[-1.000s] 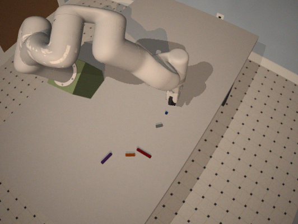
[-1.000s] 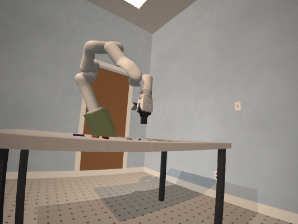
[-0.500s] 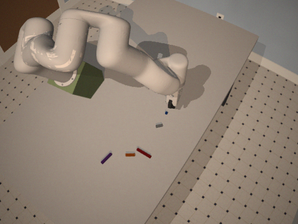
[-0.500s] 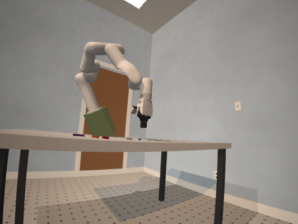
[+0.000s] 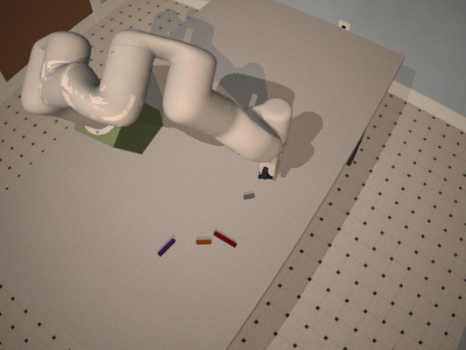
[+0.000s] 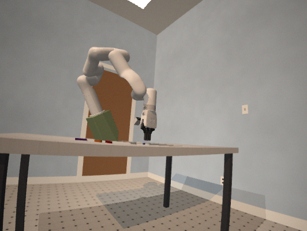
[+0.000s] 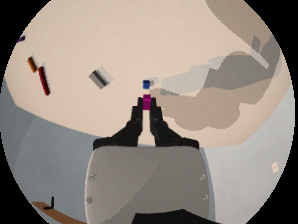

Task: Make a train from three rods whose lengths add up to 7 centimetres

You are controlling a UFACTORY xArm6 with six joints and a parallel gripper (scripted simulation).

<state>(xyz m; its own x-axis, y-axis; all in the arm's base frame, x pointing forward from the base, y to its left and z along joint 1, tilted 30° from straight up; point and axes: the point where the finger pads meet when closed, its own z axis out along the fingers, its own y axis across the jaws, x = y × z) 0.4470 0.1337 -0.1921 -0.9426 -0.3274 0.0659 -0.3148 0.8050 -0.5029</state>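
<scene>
Right now my hand is 20 mm past the blue rod, 10 mm to the left of it and 40 mm above it. Round my hand: red rod: 20 mm ahead, 230 mm to the right, 40 mm below; magenta rod: 10 mm behind, 20 mm below; grey rod: 10 mm behind, 80 mm to the right, 40 mm below.
</scene>
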